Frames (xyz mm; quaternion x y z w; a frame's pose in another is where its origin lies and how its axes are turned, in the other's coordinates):
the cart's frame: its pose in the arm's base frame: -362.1 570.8 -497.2 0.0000 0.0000 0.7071 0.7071
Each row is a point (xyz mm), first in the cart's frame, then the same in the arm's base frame.
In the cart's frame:
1: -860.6 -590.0 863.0
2: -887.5 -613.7 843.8
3: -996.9 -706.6 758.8
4: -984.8 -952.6 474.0
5: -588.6 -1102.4 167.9
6: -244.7 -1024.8 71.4
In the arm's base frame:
1: 227.9 -289.8 365.8
2: 251.6 -316.7 346.6
3: 344.5 -426.1 261.6
4: 590.5 -414.0 -23.2
5: 740.3 -17.8 -329.3
6: 662.7 326.1 -425.8

